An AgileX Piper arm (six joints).
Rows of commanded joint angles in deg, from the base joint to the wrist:
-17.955 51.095 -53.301 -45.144 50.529 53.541
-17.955 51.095 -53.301 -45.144 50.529 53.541
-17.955 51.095 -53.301 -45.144 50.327 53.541
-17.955 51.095 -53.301 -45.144 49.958 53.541
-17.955 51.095 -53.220 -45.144 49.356 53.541
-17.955 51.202 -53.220 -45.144 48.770 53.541
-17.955 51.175 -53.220 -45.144 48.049 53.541
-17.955 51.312 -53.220 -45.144 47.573 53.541
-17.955 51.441 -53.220 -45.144 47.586 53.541
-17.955 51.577 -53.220 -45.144 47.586 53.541
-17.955 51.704 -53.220 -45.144 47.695 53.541
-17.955 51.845 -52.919 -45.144 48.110 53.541
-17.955 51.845 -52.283 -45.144 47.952 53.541
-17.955 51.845 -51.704 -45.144 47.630 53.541
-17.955 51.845 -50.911 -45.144 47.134 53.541
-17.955 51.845 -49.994 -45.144 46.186 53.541
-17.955 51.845 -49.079 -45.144 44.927 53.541
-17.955 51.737 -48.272 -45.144 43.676 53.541
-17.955 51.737 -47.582 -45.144 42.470 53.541
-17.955 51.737 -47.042 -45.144 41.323 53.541
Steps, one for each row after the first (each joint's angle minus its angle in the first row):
0.000 0.000 0.000 0.000 0.000 0.000
0.000 0.000 0.000 0.000 -0.202 0.000
0.000 0.000 0.000 0.000 -0.571 0.000
0.000 0.000 0.081 0.000 -1.173 0.000
0.000 0.107 0.081 0.000 -1.759 0.000
0.000 0.080 0.081 0.000 -2.480 0.000
0.000 0.217 0.081 0.000 -2.956 0.000
0.000 0.346 0.081 0.000 -2.943 0.000
0.000 0.482 0.081 0.000 -2.943 0.000
0.000 0.609 0.081 0.000 -2.834 0.000
0.000 0.750 0.382 0.000 -2.419 0.000
0.000 0.750 1.018 0.000 -2.577 0.000
0.000 0.750 1.597 0.000 -2.899 0.000
0.000 0.750 2.390 0.000 -3.395 0.000
0.000 0.750 3.307 0.000 -4.343 0.000
0.000 0.750 4.222 0.000 -5.602 0.000
0.000 0.642 5.029 0.000 -6.853 0.000
0.000 0.642 5.719 0.000 -8.059 0.000
0.000 0.642 6.259 0.000 -9.206 0.000

